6 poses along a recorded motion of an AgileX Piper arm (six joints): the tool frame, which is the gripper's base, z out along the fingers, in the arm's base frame.
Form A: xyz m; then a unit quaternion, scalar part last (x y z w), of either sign.
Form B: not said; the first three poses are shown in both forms.
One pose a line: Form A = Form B
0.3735 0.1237 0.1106 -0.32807 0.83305 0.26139 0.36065 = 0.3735 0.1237 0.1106 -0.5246 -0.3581 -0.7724 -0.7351 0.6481 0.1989
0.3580 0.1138 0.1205 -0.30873 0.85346 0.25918 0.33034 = 0.3580 0.1138 0.1205 -0.5911 -0.3557 -0.7239 -0.6982 0.6750 0.2384
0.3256 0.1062 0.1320 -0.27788 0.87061 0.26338 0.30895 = 0.3256 0.1062 0.1320 -0.6547 -0.3211 -0.6843 -0.6466 0.7068 0.2869
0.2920 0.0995 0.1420 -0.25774 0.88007 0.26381 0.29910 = 0.2920 0.0995 0.1420 -0.6882 -0.2958 -0.6624 -0.6115 0.7280 0.3102
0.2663 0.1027 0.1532 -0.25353 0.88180 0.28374 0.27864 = 0.2663 0.1027 0.1532 -0.7162 -0.2890 -0.6353 -0.6052 0.7104 0.3591
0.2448 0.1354 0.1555 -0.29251 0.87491 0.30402 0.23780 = 0.2448 0.1354 0.1555 -0.7158 -0.3672 -0.5940 -0.6564 0.6440 0.3929
